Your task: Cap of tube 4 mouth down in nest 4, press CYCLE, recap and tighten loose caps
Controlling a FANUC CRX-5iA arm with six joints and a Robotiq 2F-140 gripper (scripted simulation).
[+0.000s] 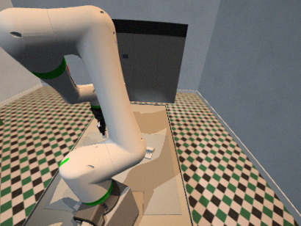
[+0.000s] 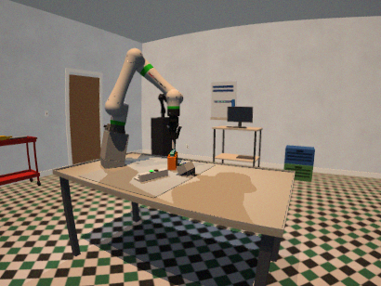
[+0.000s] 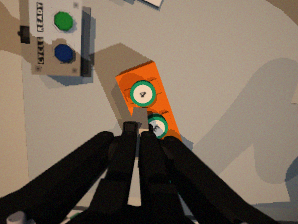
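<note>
The green key READY lies 140 mm ahead of my hand, 120 mm below it and 80 mm to the right of it. Also, from my hand: blue key CYCLE 130 mm ahead, 120 mm below, 40 mm to the right; key box 160 mm ahead, 130 mm below, 50 mm to the right.
</note>
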